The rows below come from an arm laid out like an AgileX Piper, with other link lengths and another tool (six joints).
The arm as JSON. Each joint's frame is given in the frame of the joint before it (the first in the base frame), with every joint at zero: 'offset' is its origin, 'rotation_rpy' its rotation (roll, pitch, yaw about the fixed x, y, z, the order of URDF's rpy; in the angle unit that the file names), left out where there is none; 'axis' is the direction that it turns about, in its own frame. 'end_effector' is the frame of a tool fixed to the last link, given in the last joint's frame.
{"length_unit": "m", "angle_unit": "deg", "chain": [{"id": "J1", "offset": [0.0, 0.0, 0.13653], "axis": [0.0, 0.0, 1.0]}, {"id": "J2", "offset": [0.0, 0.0, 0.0], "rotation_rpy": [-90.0, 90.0, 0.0], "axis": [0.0, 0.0, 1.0]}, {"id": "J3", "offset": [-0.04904, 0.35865, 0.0], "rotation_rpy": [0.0, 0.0, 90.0], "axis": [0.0, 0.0, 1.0]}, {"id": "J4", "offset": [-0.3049, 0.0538, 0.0], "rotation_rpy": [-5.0, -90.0, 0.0], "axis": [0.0, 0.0, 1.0]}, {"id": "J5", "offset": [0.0, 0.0, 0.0], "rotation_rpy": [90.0, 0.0, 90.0], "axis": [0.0, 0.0, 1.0]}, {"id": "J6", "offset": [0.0, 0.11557, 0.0], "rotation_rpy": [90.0, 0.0, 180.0], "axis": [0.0, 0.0, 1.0]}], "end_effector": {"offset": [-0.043, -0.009, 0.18], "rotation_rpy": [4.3, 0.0, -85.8]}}
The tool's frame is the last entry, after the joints.
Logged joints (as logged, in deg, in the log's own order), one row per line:
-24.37, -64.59, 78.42, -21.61, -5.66, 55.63
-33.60, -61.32, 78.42, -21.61, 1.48, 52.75
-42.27, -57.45, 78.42, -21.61, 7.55, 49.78
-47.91, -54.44, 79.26, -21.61, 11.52, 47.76
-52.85, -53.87, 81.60, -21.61, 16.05, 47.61
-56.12, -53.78, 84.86, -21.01, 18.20, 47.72
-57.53, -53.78, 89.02, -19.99, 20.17, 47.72
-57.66, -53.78, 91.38, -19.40, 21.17, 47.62
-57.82, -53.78, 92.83, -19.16, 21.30, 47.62
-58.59, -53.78, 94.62, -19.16, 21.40, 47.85
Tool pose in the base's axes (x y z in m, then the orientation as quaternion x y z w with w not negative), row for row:
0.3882, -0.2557, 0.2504, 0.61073, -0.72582, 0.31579, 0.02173
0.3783, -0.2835, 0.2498, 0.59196, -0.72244, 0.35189, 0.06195
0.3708, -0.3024, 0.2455, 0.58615, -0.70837, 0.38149, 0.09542
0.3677, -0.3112, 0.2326, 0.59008, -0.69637, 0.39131, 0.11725
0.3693, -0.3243, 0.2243, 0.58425, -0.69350, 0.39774, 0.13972
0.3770, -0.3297, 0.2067, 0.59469, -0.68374, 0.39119, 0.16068
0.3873, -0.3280, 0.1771, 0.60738, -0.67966, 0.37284, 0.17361
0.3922, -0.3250, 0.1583, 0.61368, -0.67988, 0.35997, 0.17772
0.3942, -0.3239, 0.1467, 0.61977, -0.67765, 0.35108, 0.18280
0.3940, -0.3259, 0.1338, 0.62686, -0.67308, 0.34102, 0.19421
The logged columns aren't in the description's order. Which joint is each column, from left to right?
Columns, left to right: J4, J3, J2, J1, J6, J5.
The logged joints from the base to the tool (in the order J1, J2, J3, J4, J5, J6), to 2 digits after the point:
-21.61, 78.42, -64.59, -24.37, 55.63, -5.66
-21.61, 78.42, -61.32, -33.60, 52.75, 1.48
-21.61, 78.42, -57.45, -42.27, 49.78, 7.55
-21.61, 79.26, -54.44, -47.91, 47.76, 11.52
-21.61, 81.60, -53.87, -52.85, 47.61, 16.05
-21.01, 84.86, -53.78, -56.12, 47.72, 18.20
-19.99, 89.02, -53.78, -57.53, 47.72, 20.17
-19.40, 91.38, -53.78, -57.66, 47.62, 21.17
-19.16, 92.83, -53.78, -57.82, 47.62, 21.30
-19.16, 94.62, -53.78, -58.59, 47.85, 21.40

